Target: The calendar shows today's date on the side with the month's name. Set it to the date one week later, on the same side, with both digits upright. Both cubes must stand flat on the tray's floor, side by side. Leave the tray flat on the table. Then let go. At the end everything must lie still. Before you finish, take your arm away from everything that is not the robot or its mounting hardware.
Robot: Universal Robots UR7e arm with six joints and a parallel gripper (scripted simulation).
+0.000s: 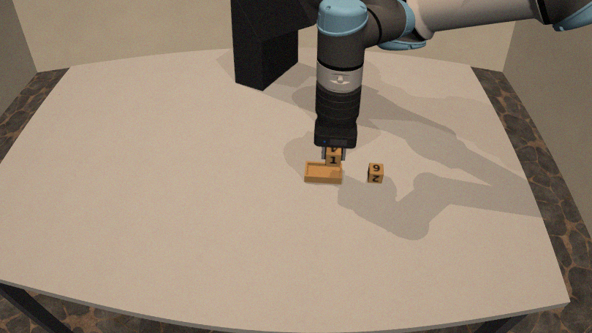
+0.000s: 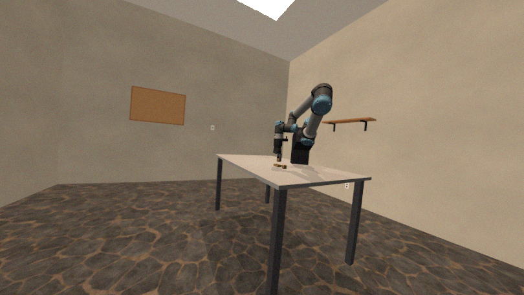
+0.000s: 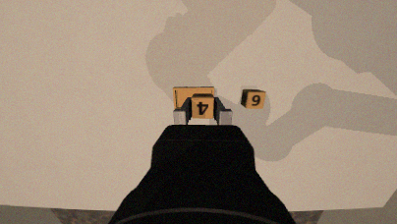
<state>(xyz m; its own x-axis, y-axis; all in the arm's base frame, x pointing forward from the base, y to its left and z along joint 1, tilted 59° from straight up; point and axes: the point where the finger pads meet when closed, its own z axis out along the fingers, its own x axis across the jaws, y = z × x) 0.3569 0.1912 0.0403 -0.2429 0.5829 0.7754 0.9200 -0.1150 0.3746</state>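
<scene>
The orange tray is 2 cm to the right of my hand and 6 cm below it. The rest, counted from my hand: cube 2 cm behind, 9 cm to the left, 6 cm below.
</scene>
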